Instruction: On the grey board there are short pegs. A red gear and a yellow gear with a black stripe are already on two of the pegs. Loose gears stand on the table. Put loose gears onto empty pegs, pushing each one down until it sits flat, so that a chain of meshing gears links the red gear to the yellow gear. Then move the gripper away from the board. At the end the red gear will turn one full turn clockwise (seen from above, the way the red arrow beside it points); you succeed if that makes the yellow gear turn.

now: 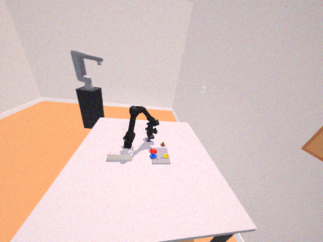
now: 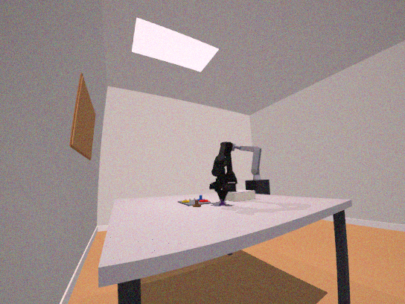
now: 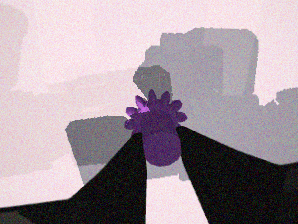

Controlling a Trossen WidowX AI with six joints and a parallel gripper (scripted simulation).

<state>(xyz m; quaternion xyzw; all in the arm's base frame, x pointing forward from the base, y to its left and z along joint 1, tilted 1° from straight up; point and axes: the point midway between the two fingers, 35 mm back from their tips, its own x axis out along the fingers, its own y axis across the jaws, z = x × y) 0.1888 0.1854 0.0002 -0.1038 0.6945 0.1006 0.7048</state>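
The blue gear lies 6 cm ahead of my gripper tip and 23 cm to the right of it. Also, from my gripper tip: brown gear 16 cm ahead, 4 cm to the right, 1 cm below; then purple gear 1 cm below; then red gear 6 cm ahead, 17 cm to the right, 1 cm below.
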